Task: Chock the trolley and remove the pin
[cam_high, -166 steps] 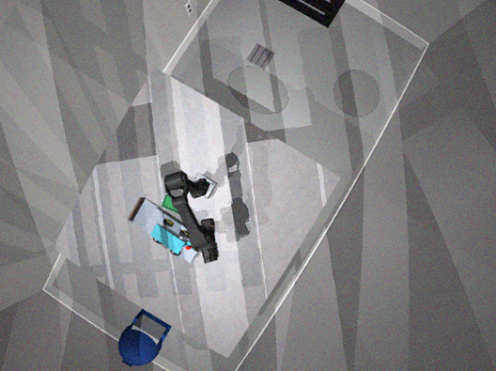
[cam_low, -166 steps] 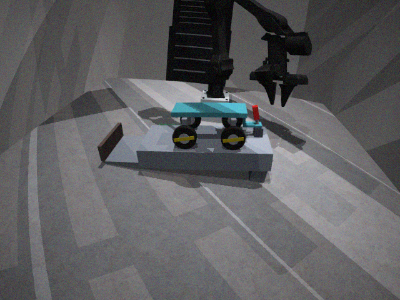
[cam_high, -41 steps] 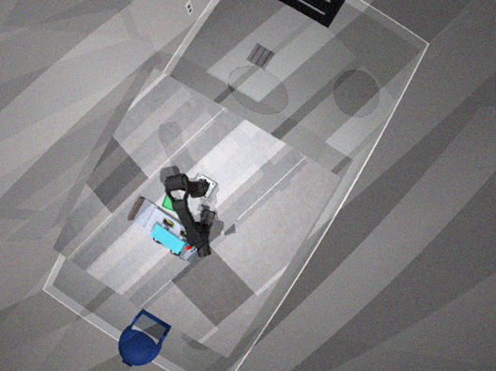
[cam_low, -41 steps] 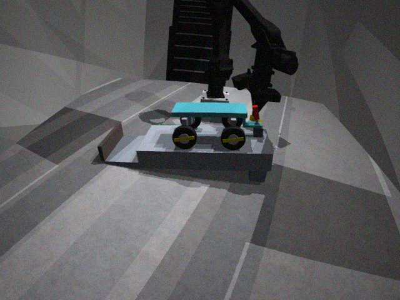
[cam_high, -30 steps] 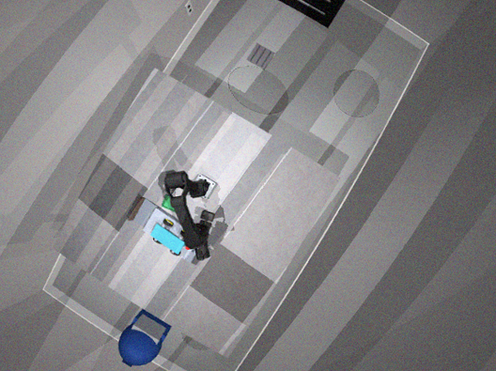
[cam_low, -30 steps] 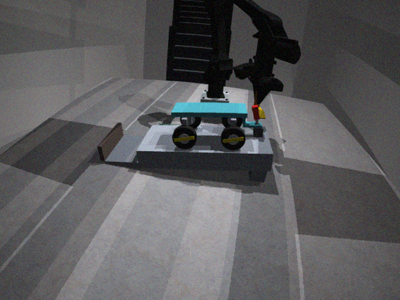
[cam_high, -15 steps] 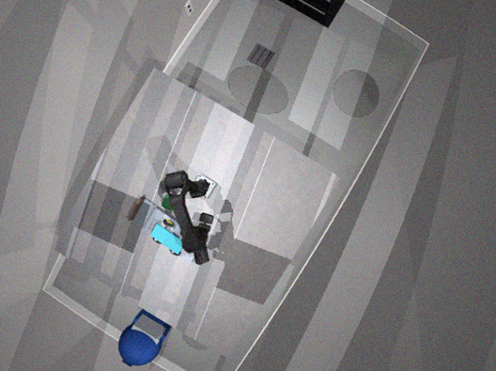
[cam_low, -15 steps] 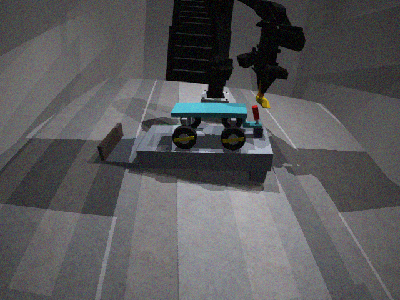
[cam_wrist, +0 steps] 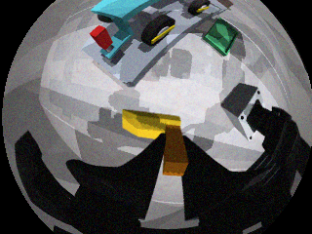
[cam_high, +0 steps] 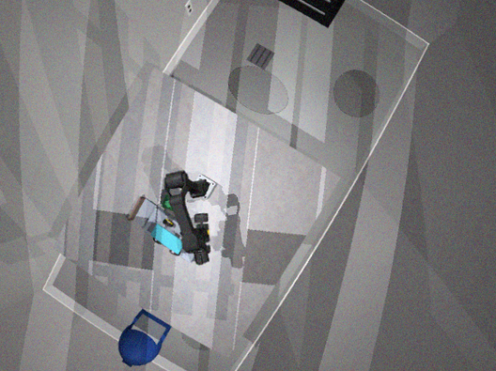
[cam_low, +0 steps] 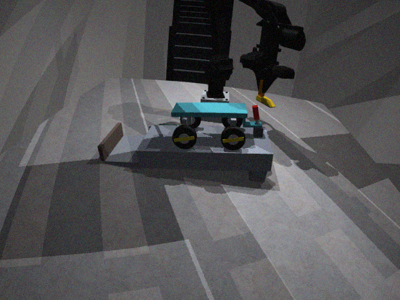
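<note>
My gripper tip is 20 mm short of the yellow chock, 10 mm to the right of it and 10 mm above it. Round my gripper tip: grey ramp 130 mm ahead, 170 mm to the right, 120 mm below; then red-headed stop pin 130 mm ahead, 40 mm to the right, 40 mm below; then trolley 130 mm ahead, 160 mm to the right, 60 mm below.
</note>
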